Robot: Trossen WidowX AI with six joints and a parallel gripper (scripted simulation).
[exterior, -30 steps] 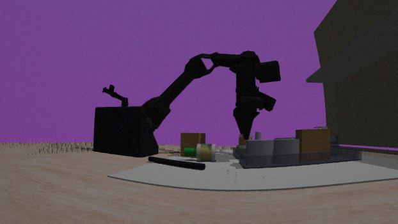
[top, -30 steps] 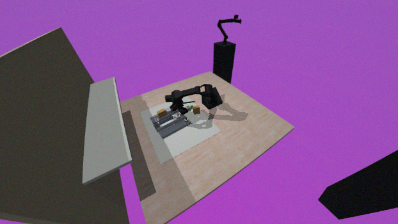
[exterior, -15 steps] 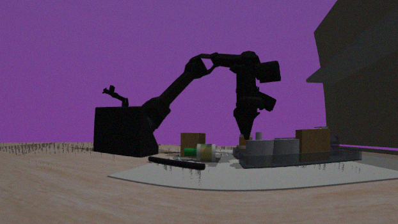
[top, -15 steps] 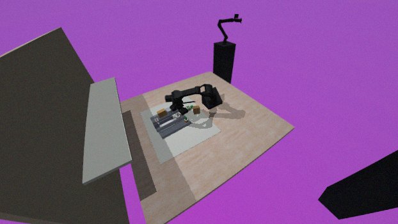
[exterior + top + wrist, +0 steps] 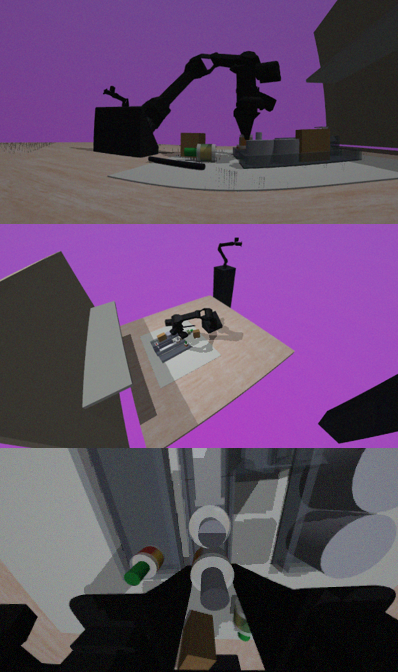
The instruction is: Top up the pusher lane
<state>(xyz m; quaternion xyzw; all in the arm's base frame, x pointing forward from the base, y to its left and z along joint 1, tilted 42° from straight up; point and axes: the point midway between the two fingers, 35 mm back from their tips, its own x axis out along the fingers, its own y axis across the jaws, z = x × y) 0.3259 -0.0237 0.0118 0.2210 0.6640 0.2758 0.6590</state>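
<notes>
Now: gripper tip 140 mm short of the grey rack, 20 mm to the left of it and 30 mm above it. The rest, counted from my gripper tip: shelf (510 mm ahead, 10 mm to the left, 320 mm above); then black rod (150 mm behind, 160 mm to the right, 50 mm below).
</notes>
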